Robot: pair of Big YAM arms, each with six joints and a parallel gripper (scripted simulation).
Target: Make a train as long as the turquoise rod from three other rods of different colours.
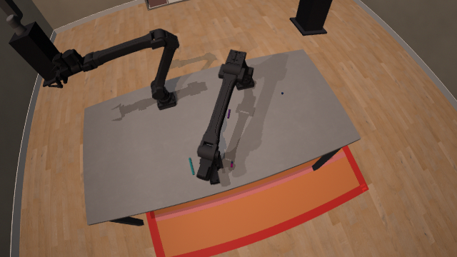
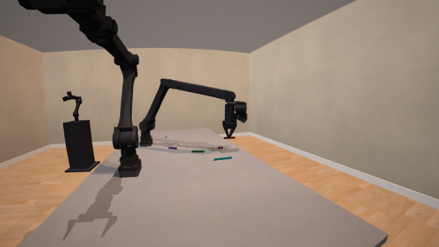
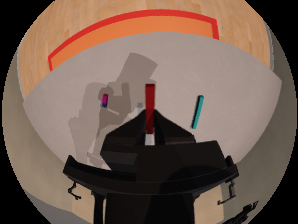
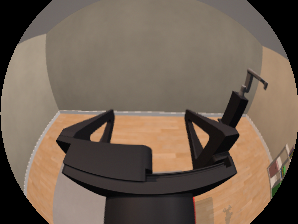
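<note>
Now: left hand 10 mm above the red rod. Round my left hand: turquoise rod 110 mm to the right, 90 mm below, 70 mm behind; then magenta rod 100 mm to the left, 90 mm below, 20 mm behind; then green rod 180 mm behind, 90 mm below, 60 mm to the left.
</note>
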